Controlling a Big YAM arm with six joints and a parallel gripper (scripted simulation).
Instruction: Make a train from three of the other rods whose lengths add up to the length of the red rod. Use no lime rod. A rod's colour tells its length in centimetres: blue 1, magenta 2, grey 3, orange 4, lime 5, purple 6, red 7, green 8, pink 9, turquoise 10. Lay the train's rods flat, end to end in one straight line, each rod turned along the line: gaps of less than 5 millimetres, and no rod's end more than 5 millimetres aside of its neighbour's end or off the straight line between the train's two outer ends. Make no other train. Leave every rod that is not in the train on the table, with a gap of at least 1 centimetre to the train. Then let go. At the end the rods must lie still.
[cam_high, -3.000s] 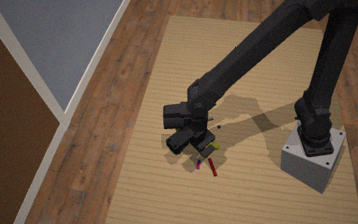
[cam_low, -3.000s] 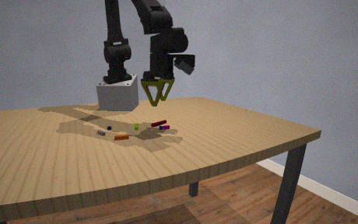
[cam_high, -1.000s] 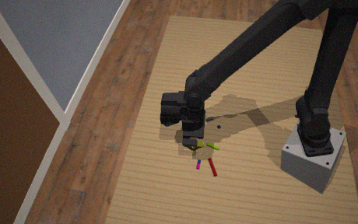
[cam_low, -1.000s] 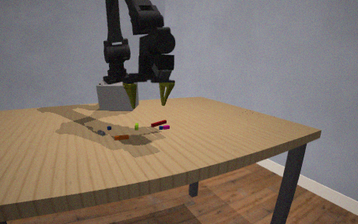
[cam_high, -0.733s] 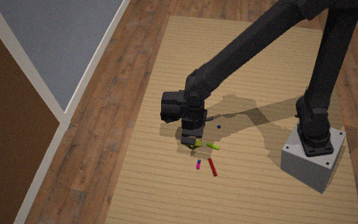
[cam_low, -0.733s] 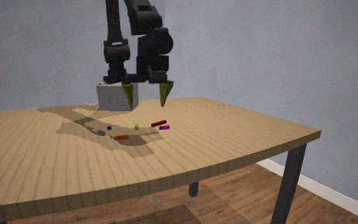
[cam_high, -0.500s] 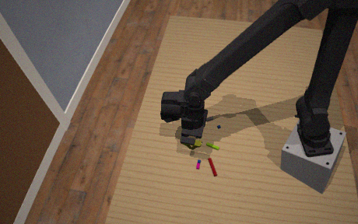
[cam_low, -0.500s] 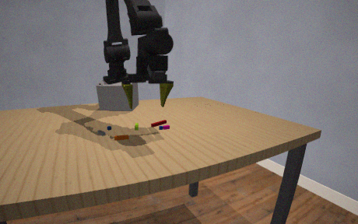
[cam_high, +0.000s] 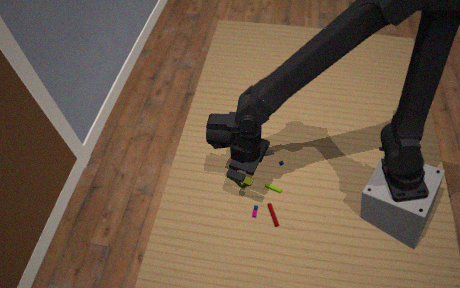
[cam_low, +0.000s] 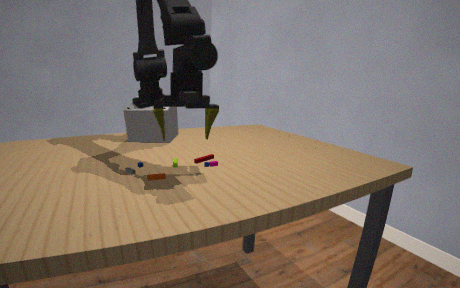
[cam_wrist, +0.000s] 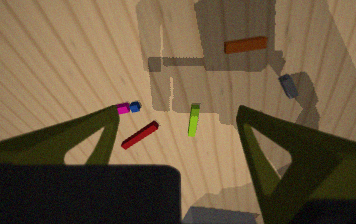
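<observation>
Now: the orange rod 8 cm to the right of my hand and 8 cm below it. Also, from my hand: magenta rod 9 cm to the left, 8 cm below, 1 cm behind; then red rod 10 cm to the left, 8 cm below, 7 cm behind; then lime rod 8 cm below, 7 cm behind, 1 cm to the left.
</observation>
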